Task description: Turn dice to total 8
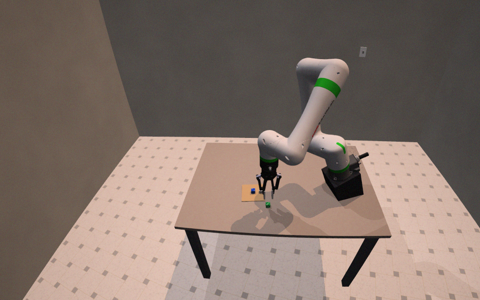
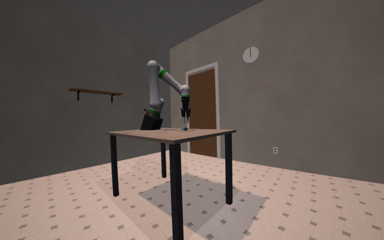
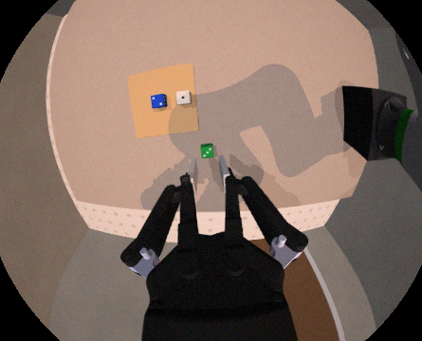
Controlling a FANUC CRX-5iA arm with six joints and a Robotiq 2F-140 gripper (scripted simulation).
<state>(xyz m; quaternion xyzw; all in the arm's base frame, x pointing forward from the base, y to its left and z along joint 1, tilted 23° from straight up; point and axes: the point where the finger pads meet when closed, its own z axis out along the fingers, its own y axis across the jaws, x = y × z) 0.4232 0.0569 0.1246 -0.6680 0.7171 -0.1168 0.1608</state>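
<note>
Right now the green die is 10 cm below my hand. The rest, counted from my hand: mat (7 cm ahead, 12 cm to the right, 11 cm below); blue die (7 cm ahead, 12 cm to the right, 9 cm below); white die (2 cm ahead, 12 cm to the right, 9 cm below).
</note>
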